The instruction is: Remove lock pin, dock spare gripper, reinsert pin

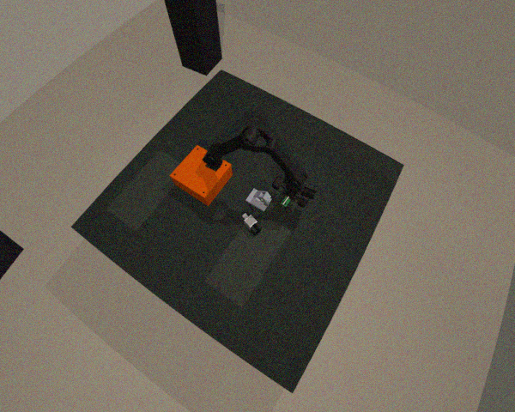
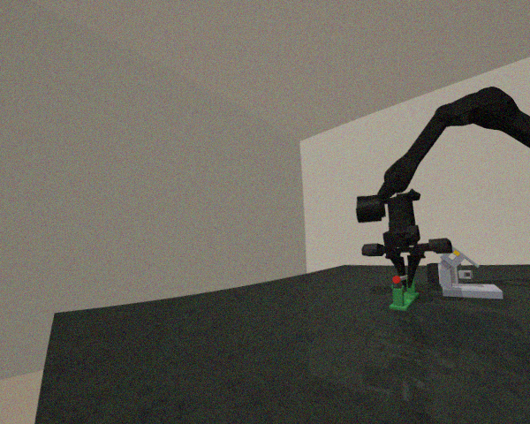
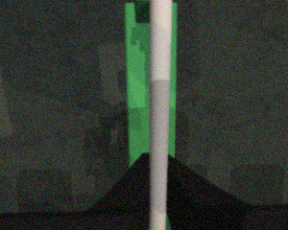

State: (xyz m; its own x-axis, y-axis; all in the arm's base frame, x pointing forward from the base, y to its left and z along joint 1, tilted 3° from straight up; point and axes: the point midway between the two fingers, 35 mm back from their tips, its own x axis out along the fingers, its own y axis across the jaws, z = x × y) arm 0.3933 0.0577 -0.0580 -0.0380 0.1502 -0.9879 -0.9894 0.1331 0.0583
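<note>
Now: gripper tip 20 mm to the right of the green stand. From my gripper tip the other things lie so: grey mount: 110 mm behind, 80 mm to the right, 30 mm above; then spare gripper: 220 mm to the right, 100 mm behind.
</note>
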